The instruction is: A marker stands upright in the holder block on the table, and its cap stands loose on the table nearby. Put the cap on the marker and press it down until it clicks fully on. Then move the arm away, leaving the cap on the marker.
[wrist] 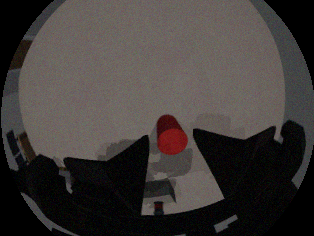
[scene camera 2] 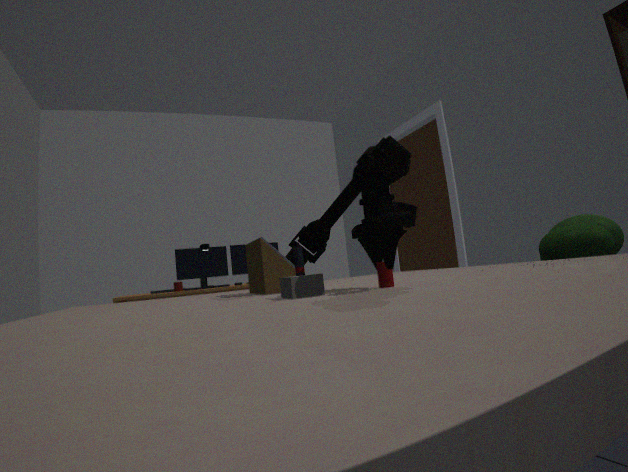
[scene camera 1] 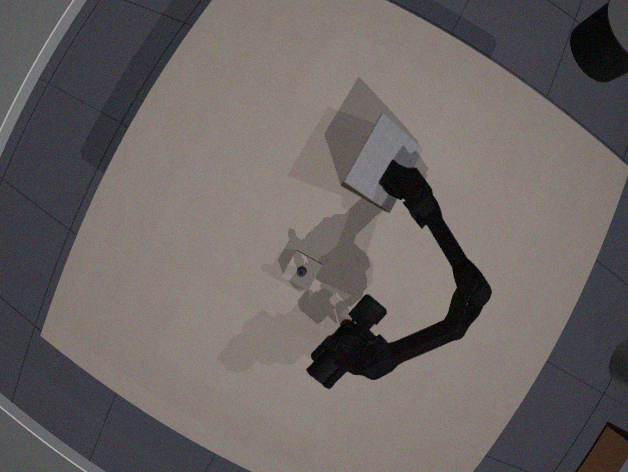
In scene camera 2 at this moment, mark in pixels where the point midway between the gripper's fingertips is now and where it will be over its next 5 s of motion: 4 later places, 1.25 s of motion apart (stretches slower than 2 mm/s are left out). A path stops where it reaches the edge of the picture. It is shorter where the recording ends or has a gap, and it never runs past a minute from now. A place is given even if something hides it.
The gripper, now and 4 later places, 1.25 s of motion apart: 384,269; 383,260; 327,232; 296,235; 296,224
